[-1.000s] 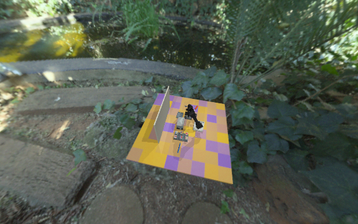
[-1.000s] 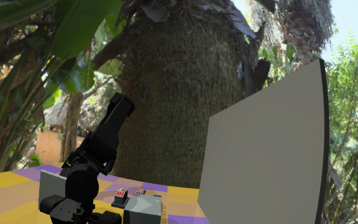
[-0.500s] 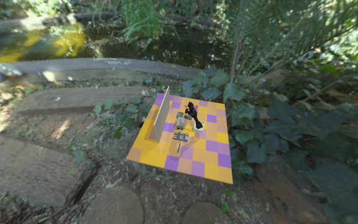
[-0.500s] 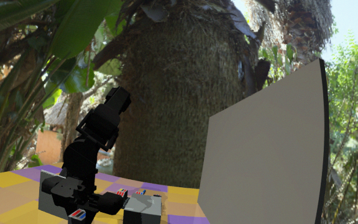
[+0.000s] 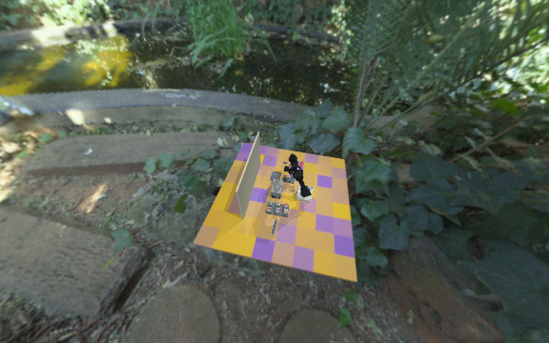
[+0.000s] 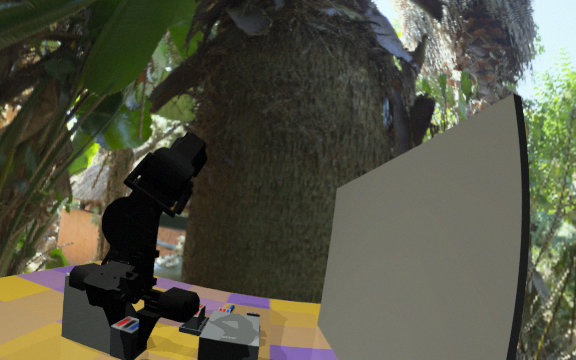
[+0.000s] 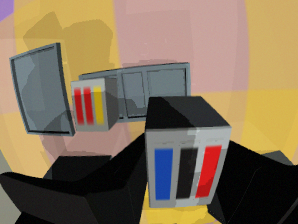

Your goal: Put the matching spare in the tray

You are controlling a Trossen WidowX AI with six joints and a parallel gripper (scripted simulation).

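Now: the flat grey tray 170 mm ahead of my gripper tip, 40 mm to the right of it and 90 mm below it. From my gripper tip the other things lie so: grey mounted unit 150 mm ahead, 160 mm to the left, 40 mm below; tall grey wall panel 400 mm ahead, 130 mm to the left, 130 mm above; blue marker pen 140 mm ahead, 520 mm to the left, 90 mm below.
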